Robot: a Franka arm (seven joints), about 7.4 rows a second.
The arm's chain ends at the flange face. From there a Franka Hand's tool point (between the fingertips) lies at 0.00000 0.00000 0.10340 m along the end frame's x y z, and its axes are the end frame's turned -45 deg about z.
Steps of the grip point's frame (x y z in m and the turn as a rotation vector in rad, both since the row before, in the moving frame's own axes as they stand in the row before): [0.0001 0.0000 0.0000 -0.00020 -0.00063 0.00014]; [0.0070 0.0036 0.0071 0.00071 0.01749 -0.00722]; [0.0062 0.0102 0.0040 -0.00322 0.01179 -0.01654]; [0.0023 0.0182 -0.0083 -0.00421 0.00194 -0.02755]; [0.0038 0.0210 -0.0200 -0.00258 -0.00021 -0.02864]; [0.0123 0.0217 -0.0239 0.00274 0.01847 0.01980]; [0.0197 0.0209 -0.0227 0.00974 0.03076 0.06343]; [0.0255 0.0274 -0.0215 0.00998 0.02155 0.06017]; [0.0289 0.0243 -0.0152 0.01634 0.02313 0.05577]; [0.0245 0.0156 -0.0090 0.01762 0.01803 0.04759]
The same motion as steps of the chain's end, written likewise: [0.0001 -0.0001 0.0000 -0.00059 -0.00030 0.00014]; [0.0063 -0.0011 0.0071 0.01287 0.01187 -0.00722]; [0.0105 0.0035 0.0040 0.00606 0.01061 -0.01654]; [0.0140 0.0111 -0.0083 -0.00161 0.00435 -0.02755]; [0.0174 0.0120 -0.0200 -0.00197 0.00168 -0.02864]; [0.0229 0.0082 -0.0239 0.01500 0.01112 0.01980]; [0.0271 0.0038 -0.0226 0.02864 0.01486 0.06343]; [0.0365 0.0036 -0.0215 0.02230 0.00818 0.06017]; [0.0370 -0.0004 -0.0152 0.02791 0.00480 0.05577]; [0.0283 -0.0037 -0.0090 0.02521 0.00029 0.04759]
